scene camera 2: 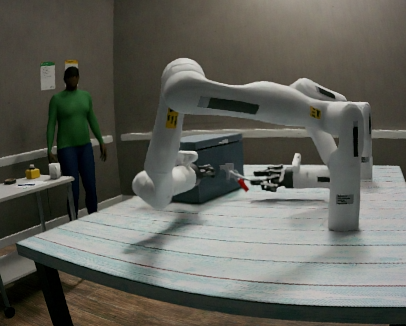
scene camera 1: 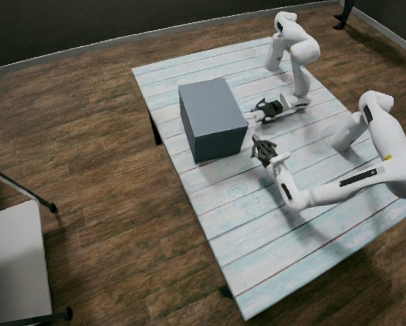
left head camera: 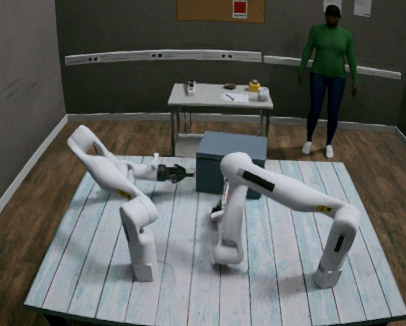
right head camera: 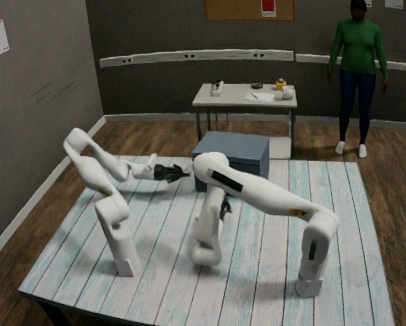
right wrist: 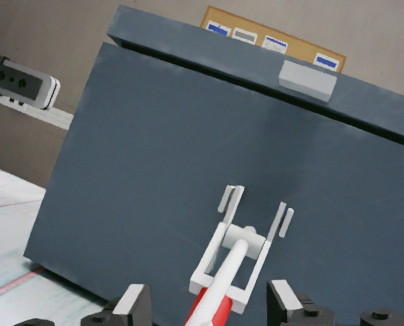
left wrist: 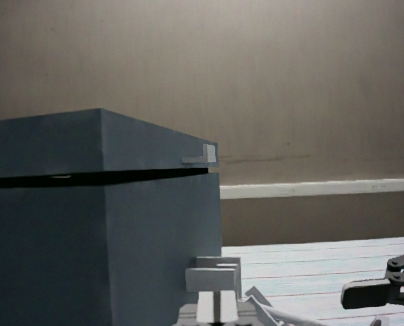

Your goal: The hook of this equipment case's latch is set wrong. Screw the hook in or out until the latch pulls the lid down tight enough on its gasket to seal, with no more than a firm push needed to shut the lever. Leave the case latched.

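Pixels of known places: left gripper, fingertip midpoint: (scene camera 2: pixel 208 167) (scene camera 1: pixel 253 135) (left head camera: pixel 194 174) (right head camera: pixel 190 174) (right wrist: pixel 52 95) (left wrist: pixel 217 315); right gripper, fingertip midpoint: (scene camera 2: pixel 252 177) (scene camera 1: pixel 252 116) (left head camera: pixel 225 199) (right wrist: pixel 208 307) (left wrist: pixel 352 319); left arm's base at its link origin: (scene camera 2: pixel 343 225) (scene camera 1: pixel 338 144) (left head camera: pixel 146 272) (right head camera: pixel 129 268); right arm's base at its link origin: (scene camera 2: pixel 362 177) (scene camera 1: pixel 270 66) (left head camera: pixel 325 278) (right head camera: pixel 308 287).
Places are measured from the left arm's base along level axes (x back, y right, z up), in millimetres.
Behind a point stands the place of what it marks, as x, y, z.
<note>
The blue-grey case (left head camera: pixel 210 172) {-481, 261, 118} (right head camera: pixel 235 145) {-555, 385, 208} (scene camera 1: pixel 212 107) {-573, 350, 208} (scene camera 2: pixel 215 150) {-470, 305, 169} (left wrist: pixel 145 220) {-485, 245, 160} (right wrist: pixel 150 140) {-482, 259, 124} is upright, a dark gap under its lid. A catch (left wrist: pixel 210 153) {-445, 334, 196} (right wrist: pixel 307 81) {-443, 339, 193} sits on the lid's front. Below it, the unlatched red lever (scene camera 2: pixel 243 184) {-379, 316, 48} (right wrist: pixel 224 310) {-385, 331, 60} hangs down and the white hook rod (right wrist: pixel 227 275) {-387, 326, 77} (scene camera 2: pixel 242 176) {-383, 322, 75} sticks out. My right gripper (right wrist: pixel 208 307) {-347, 316, 72} (scene camera 2: pixel 252 180) {-347, 316, 72} is partly open, its fingers on either side of the hook's outer end, whose head is out of the right wrist view. My left gripper (left wrist: pixel 216 306) {-455, 192, 128} (left head camera: pixel 192 174) {-455, 192, 128} (scene camera 1: pixel 255 137) {-455, 192, 128} is shut, empty, left of the latch.
The case stands on the plank table (left head camera: pixel 280 240) {-149, 527, 0} (scene camera 1: pixel 235 210) {-668, -25, 0} near its back edge. Both arms reach in to its front, the grippers close together. A side table (left head camera: pixel 210 100) stands behind, and a person in green (left head camera: pixel 330 50) (scene camera 2: pixel 75 120) stands near the wall.
</note>
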